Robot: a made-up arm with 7 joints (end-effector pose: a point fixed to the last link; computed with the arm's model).
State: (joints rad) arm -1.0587 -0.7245 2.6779 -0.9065 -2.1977 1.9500 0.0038
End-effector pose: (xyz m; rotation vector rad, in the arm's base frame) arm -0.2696 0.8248 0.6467 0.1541 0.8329 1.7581
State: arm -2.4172 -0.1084 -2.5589 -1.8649 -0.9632 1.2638 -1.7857
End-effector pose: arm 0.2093 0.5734 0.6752 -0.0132 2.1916 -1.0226
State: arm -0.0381 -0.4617 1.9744 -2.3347 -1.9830 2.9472 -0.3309
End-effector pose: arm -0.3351 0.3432 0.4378 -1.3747 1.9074 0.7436
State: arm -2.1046 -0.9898 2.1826 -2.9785 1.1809 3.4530 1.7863
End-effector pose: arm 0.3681 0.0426 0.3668 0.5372 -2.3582 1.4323
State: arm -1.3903 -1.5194 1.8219 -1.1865 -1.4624 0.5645 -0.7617
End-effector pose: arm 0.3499 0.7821 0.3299 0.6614 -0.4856 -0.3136
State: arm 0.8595 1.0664 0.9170 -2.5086 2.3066 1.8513 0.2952
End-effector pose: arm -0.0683 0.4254 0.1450 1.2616 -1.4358 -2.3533
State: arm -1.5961 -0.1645 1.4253 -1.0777 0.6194 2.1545 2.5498
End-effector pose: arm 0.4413 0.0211 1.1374 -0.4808 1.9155 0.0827
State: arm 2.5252 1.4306 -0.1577 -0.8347 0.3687 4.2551 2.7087
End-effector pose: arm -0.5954 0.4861 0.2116 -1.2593 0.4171 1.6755
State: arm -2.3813 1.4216 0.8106 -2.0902 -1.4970 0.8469 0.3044
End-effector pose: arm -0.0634 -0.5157 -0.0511 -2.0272 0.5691 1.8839
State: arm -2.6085 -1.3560 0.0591 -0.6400 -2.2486 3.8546 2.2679
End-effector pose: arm 0.5997 0.2546 0.7246 0.4899 0.3987 0.3597
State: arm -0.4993 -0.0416 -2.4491 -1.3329 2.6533 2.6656 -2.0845
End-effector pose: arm -0.5325 -0.0386 0.8678 -0.0246 -0.9806 0.8592
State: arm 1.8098 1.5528 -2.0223 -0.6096 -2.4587 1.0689 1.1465
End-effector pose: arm 0.0119 0.9559 0.4871 -1.5784 -0.9241 2.0101
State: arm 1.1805 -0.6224 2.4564 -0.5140 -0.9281 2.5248 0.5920
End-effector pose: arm -0.3369 -0.6263 0.9373 0.4379 -1.2022 -0.2859
